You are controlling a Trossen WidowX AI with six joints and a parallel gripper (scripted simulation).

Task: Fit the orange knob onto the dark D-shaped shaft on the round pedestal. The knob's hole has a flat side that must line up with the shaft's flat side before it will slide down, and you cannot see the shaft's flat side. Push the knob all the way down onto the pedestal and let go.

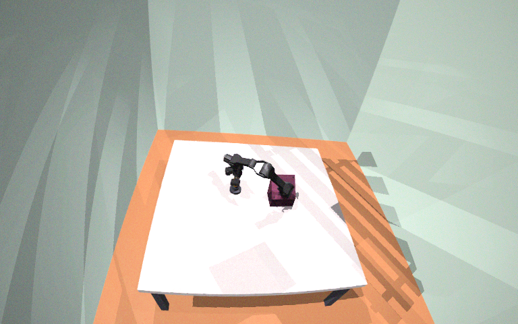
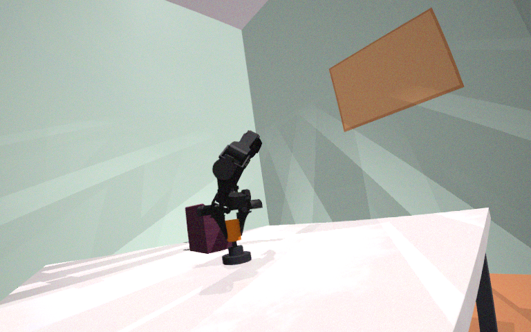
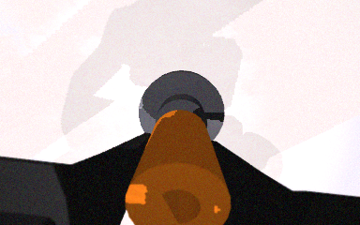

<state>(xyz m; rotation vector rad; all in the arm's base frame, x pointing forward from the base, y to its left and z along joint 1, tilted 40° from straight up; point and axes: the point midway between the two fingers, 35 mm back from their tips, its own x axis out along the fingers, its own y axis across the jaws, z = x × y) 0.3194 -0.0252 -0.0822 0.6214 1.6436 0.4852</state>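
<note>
My gripper tip is 2 cm below the orange knob. The rest, counted from my gripper tip: pedestal: 4 cm below.
</note>
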